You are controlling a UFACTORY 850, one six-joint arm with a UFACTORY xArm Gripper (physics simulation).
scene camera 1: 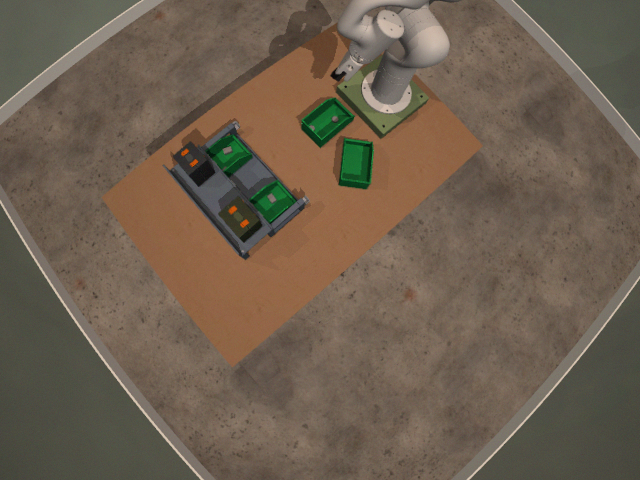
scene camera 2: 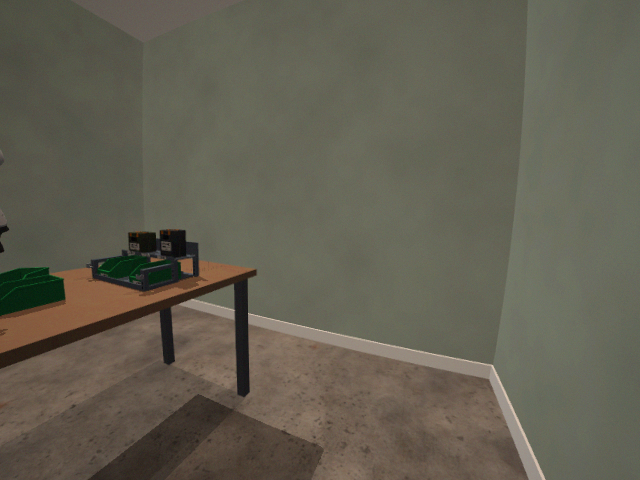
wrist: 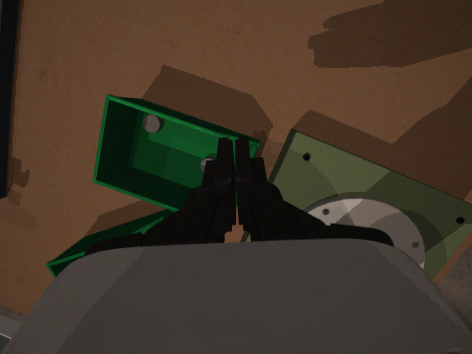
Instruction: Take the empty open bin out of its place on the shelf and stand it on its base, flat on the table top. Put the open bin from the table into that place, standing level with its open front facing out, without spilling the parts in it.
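The bin with parts [scene camera 1: 321,125] [wrist: 170,172] stands upright on the table beside the robot base, two round grey parts in it. The empty bin [scene camera 1: 356,161] [scene camera 2: 38,297] stands on its base, apart from it; a corner of this bin [wrist: 112,239] shows in the wrist view. The grey shelf [scene camera 1: 286,219] [scene camera 2: 195,264] has a vacant place [scene camera 1: 251,174] on its lower level, between two green bins. My gripper [scene camera 1: 337,76] [wrist: 235,159] is shut and empty, raised above the table near the base's corner, apart from both bins; it is cut off in the second scene view.
One green bin [scene camera 1: 230,155] stands at one end of the shelf's lower level, another green bin [scene camera 1: 272,204] at the other. Two dark boxes [scene camera 1: 193,162] [scene camera 1: 240,219] with orange marks stand on the upper level. The green base plate [scene camera 1: 382,126] [wrist: 330,172] is close beside the bin with parts.
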